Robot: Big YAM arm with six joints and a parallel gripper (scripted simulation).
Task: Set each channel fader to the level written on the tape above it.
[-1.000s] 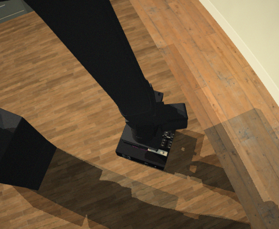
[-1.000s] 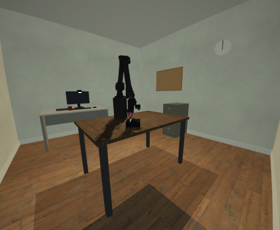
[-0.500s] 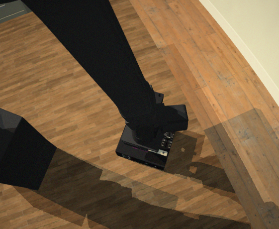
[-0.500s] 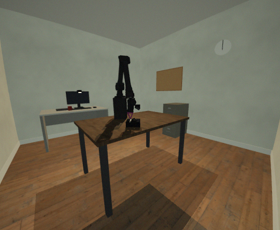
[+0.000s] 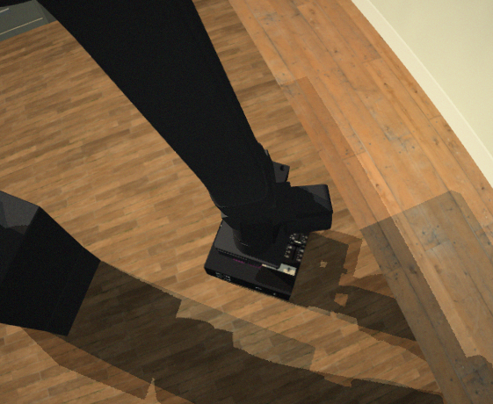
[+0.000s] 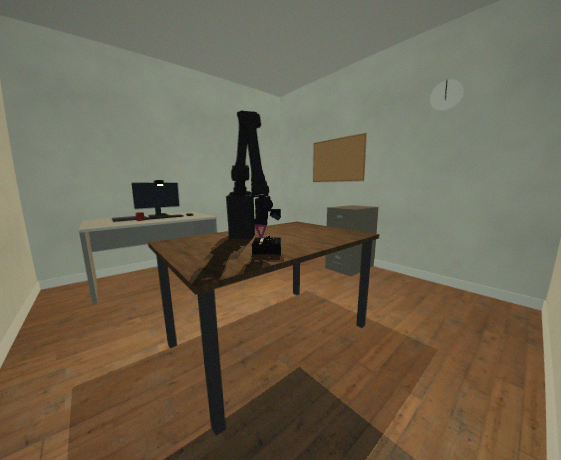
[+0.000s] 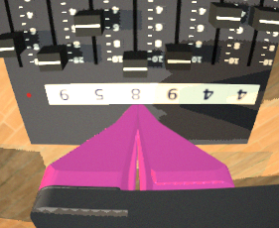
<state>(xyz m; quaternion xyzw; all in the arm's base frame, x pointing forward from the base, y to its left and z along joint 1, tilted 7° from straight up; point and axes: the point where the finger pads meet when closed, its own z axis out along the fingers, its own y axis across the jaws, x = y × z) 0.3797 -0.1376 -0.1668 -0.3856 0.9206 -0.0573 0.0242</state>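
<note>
Right now the channel 4 fader is 20 mm to the left of my hand, 20 mm below it and 20 mm ahead of it. Round my hand: channel 6 fader (50 mm to the left, 20 mm below, 10 mm behind); channel 5 fader cap (50 mm to the left, 20 mm below, 20 mm ahead); channel 3 fader cap (30 mm ahead, 20 mm below, 10 mm to the left).
</note>
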